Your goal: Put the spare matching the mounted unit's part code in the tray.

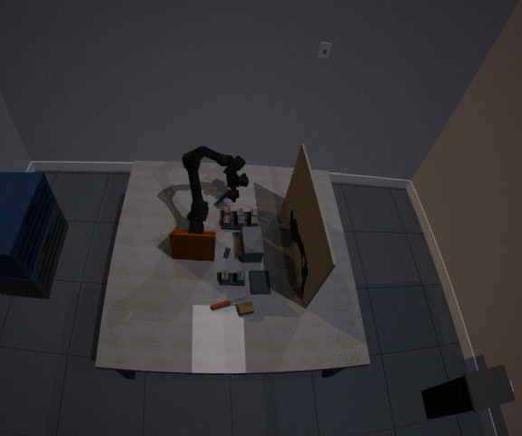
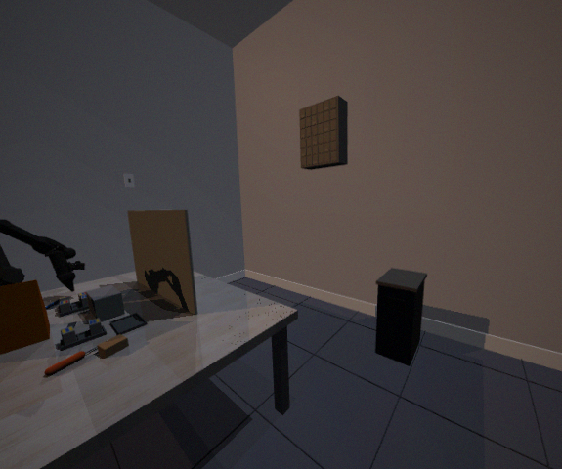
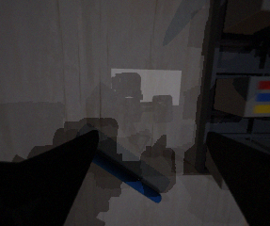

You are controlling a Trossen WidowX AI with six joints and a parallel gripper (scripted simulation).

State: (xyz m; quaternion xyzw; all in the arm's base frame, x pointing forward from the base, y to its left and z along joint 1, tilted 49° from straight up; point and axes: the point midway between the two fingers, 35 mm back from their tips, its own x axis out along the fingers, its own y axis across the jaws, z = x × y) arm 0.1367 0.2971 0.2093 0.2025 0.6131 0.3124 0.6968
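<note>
Right now the spare block is 6 cm ahead of my gripper tip, 15 cm to the right of it and 1 cm below it. From my gripper tip the other things lie so: grey mounted unit: 13 cm ahead, 29 cm to the right; tall tan board: 37 cm ahead, 25 cm to the right, 17 cm above; blue pen: 7 cm behind, 2 cm to the left, 5 cm below.
</note>
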